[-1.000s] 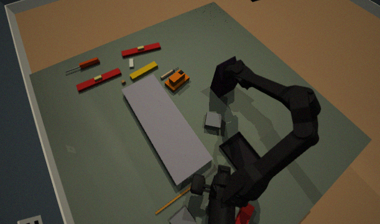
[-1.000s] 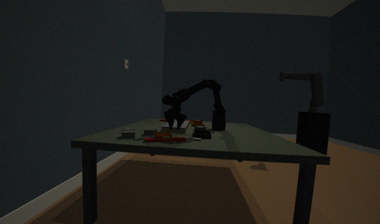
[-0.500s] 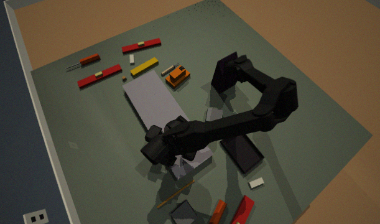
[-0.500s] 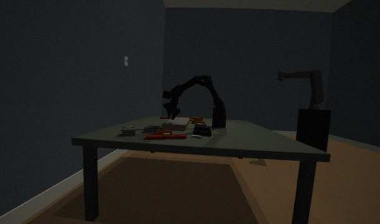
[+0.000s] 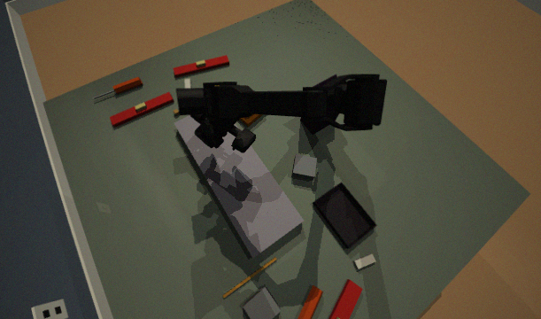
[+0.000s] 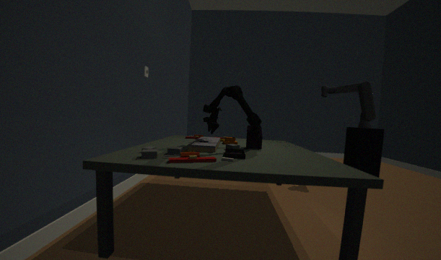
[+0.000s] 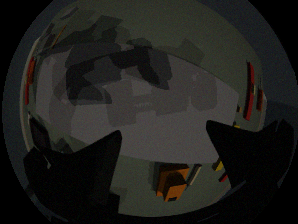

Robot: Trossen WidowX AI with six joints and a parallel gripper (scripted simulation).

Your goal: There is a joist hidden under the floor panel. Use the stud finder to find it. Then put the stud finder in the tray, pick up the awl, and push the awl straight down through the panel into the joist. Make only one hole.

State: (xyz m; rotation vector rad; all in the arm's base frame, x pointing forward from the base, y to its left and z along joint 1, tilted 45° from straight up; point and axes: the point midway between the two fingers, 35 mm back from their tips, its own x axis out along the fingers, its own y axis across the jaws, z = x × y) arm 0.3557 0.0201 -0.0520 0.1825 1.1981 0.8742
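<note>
Right now my gripper tip is 17 cm past the orange stud finder, 12 cm to the left of it and 5 cm above it. Round my gripper tip: pale-handled pointed tool 16 cm behind, 19 cm to the right, 9 cm below; then thin orange stick 9 cm ahead, 39 cm to the left, 9 cm below; then yellow bar 2 cm behind, 26 cm to the right, 9 cm below.
</note>
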